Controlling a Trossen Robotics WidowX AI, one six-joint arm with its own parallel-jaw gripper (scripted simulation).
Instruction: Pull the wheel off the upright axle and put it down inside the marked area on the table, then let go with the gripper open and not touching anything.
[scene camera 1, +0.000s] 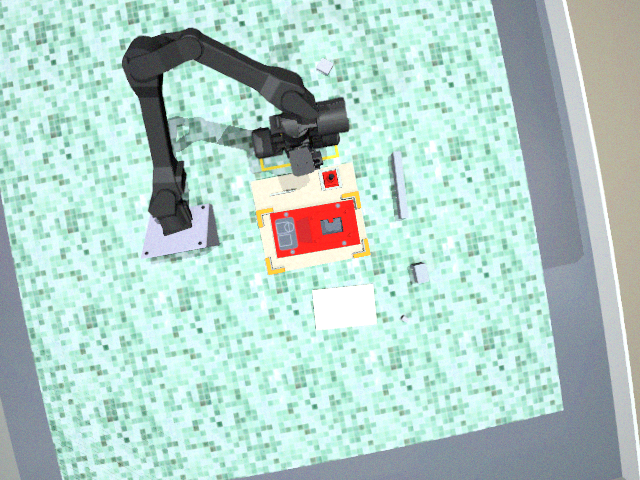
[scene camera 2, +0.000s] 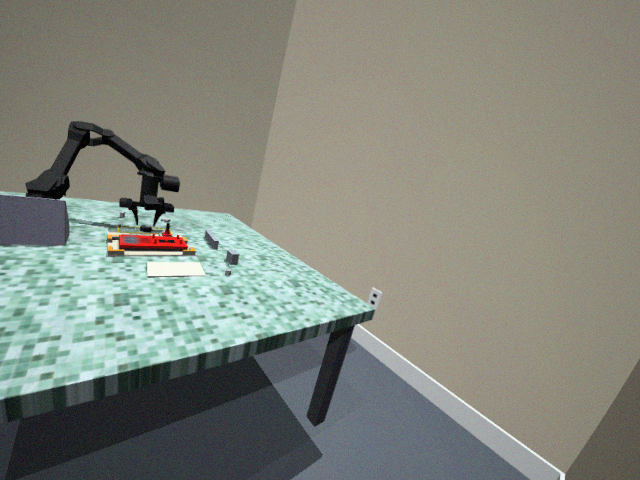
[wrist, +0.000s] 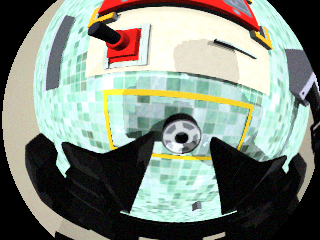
My gripper shows in scene camera 1 (296, 145), in scene camera 2 and in the wrist view. A sheet shows in scene camera 1 and in scene camera 2; in the wrist view it is out of frame. The same spot on my gripper: (wrist: 106, 180) is (scene camera 2: 157, 211). One and the same spot on the sheet: (scene camera 2: 154, 269) is (scene camera 1: 321, 313).
